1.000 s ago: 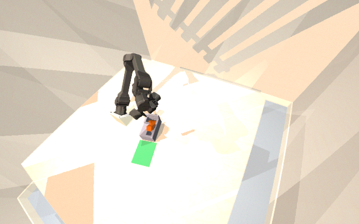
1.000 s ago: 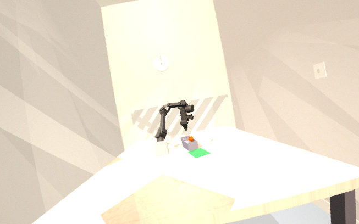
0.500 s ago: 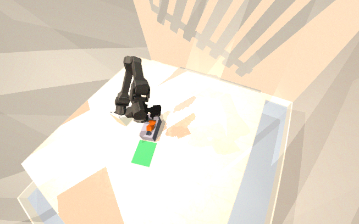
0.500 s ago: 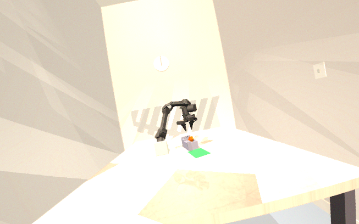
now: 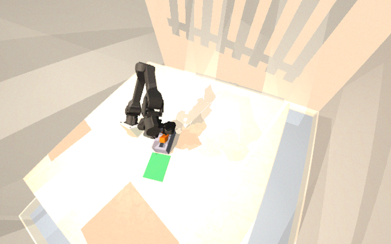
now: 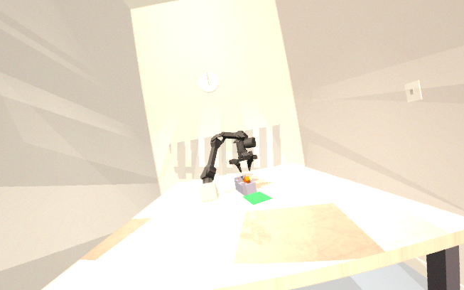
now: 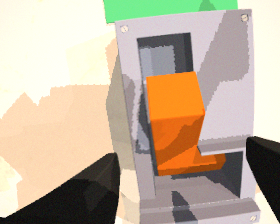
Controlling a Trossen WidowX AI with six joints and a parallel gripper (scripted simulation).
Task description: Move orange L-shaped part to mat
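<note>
The orange L-shaped part lies 20 mm behind my gripper tip, 30 mm to the left of it and 90 mm below it. Also, from my gripper tip: green mat: 10 mm ahead, 140 mm to the right, 140 mm below.
</note>
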